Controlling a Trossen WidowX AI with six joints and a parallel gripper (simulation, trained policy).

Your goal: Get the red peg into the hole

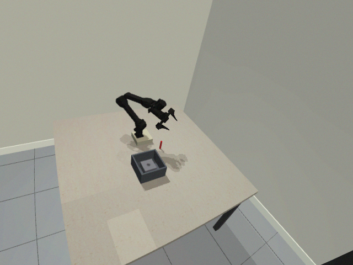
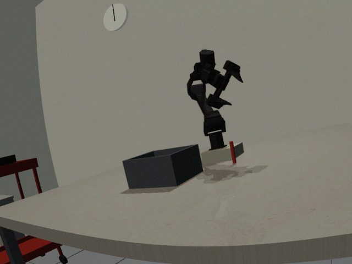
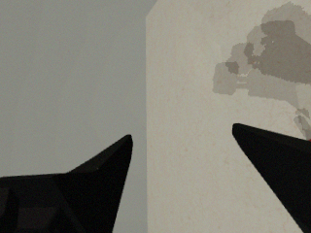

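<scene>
Right now the red peg is 20 cm below my gripper tip, 6 cm to the right of it and 2 cm behind it. From my gripper tip the other things lie so: dark box: 26 cm to the right, 22 cm below, 14 cm ahead; then grey plate: 26 cm to the right, 20 cm below, 14 cm ahead.
</scene>
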